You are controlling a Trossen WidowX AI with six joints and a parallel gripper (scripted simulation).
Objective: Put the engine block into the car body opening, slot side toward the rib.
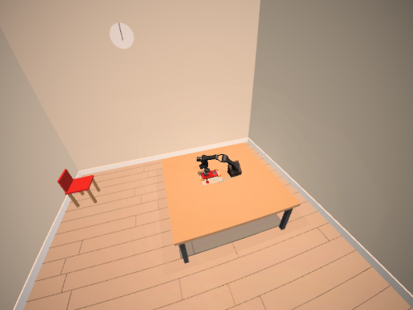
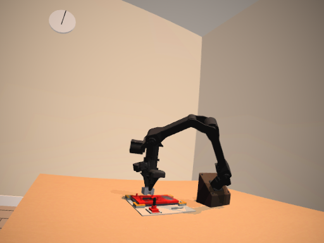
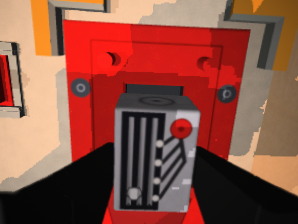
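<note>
My gripper tip is 4 cm past the pale base plate, 2 cm to the right of it and 5 cm above it. The rest, counted from my gripper tip: grey engine block 1 cm below.
</note>
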